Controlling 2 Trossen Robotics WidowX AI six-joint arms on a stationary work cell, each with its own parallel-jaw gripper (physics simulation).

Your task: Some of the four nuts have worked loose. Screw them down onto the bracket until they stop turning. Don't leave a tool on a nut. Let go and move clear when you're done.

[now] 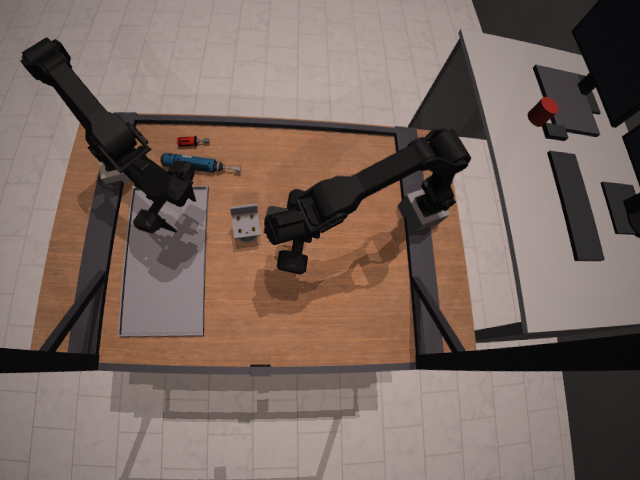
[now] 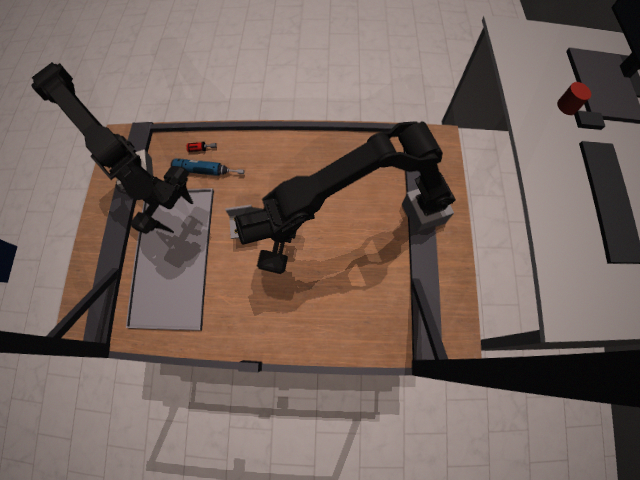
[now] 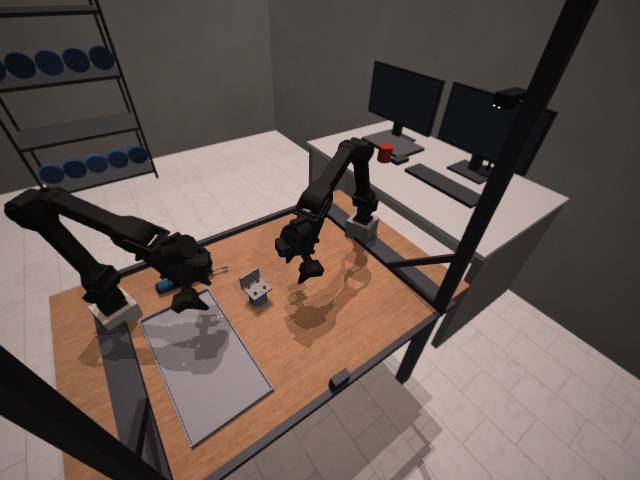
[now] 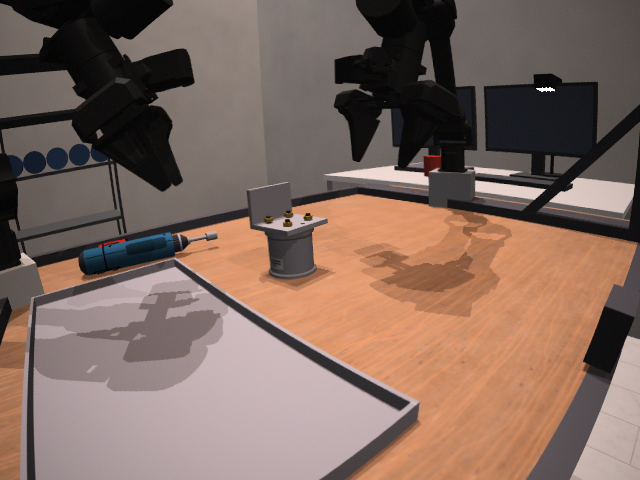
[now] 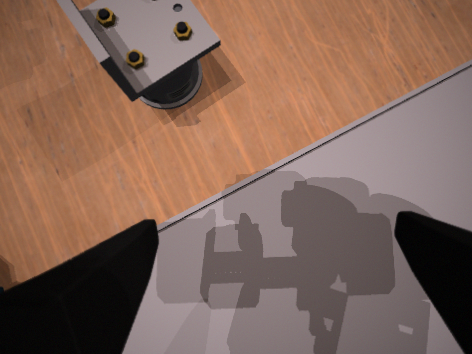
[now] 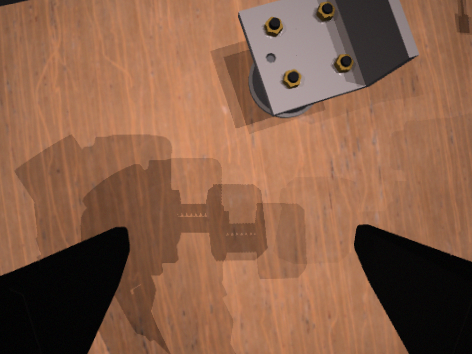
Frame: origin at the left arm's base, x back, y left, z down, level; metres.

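Where they show: left gripper, fingertip midpoint: (image 1: 185, 216) (image 2: 182, 217) (image 3: 209, 296) (image 4: 174, 186) (image 5: 275, 226); right gripper, fingertip midpoint: (image 2: 273, 239) (image 3: 293, 273) (image 4: 377, 164) (image 6: 243, 237); left arm's base, origin of the base link: (image 3: 112, 305); right arm's base, origin of the base link: (image 1: 428, 204) (image 2: 430, 202) (image 3: 363, 218) (image 4: 453, 170).
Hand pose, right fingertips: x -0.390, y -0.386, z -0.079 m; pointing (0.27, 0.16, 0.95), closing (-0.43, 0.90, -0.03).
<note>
Each offset is from my right fingertips to the centre of the thing.
The grey bracket {dy +0.089, dx +0.077, dz +0.048 m} (image 1: 245, 223) (image 3: 256, 287) (image 4: 269, 204) (image 5: 150, 35) (image 6: 302, 45) sits on a round pedestal (image 4: 297, 253). Brass nuts (image 6: 274, 26) (image 6: 326, 11) (image 6: 344, 62) (image 6: 292, 78) sit on its four studs, with no tool on them; their tightness is unclear. The blue power driver {dy +0.325, dx +0.157, dz +0.111 m} (image 1: 189, 162) (image 2: 196, 166) (image 4: 129, 251) and red hand driver {dy +0.414, dx +0.164, dz +0.117 m} (image 1: 187, 141) (image 2: 195, 146) lie on the table. My left gripper (image 1: 184, 214) (image 5: 275, 226) is open and empty above the tray. My right gripper (image 4: 379, 162) (image 6: 243, 237) is open and empty, above the table right of the bracket.
The shallow grey tray {dy +0.077, dx +0.311, dz +0.123 m} (image 1: 162, 335) (image 4: 310, 347) lies left of the bracket. A dark frame (image 1: 268, 122) edges the table. A side desk (image 1: 496, 180) with monitors and a red cylinder (image 1: 542, 111) stands at the right.
</note>
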